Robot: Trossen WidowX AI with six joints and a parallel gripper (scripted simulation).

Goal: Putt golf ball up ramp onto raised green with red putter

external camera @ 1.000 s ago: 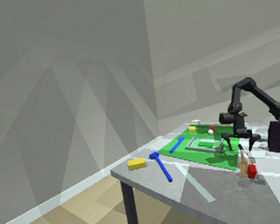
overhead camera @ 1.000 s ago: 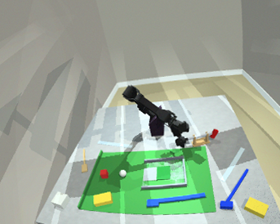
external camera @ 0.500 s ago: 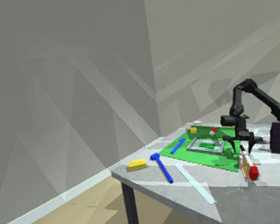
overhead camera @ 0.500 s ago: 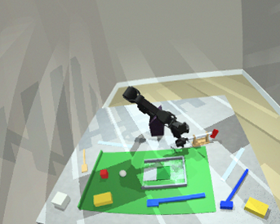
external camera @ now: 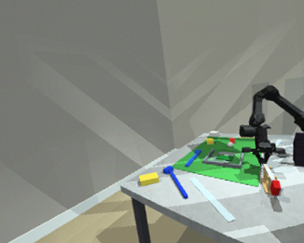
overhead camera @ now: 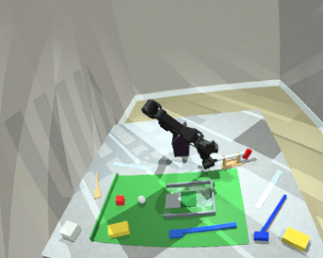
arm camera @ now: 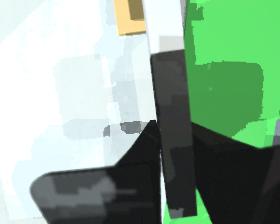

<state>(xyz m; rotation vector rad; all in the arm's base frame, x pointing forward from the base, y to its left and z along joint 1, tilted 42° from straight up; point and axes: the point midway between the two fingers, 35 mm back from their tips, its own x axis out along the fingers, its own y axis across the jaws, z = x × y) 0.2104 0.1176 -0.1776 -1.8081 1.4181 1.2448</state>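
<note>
The wooden rack lies 4 cm behind my gripper tip and 12 cm to the left of it. From my gripper tip the other things lie so: red cube: 30 cm ahead, 45 cm to the right, 1 cm below; white golf ball: 28 cm ahead, 33 cm to the right, 1 cm below; green mat: 28 cm ahead, 18 cm to the right, 3 cm below.
</note>
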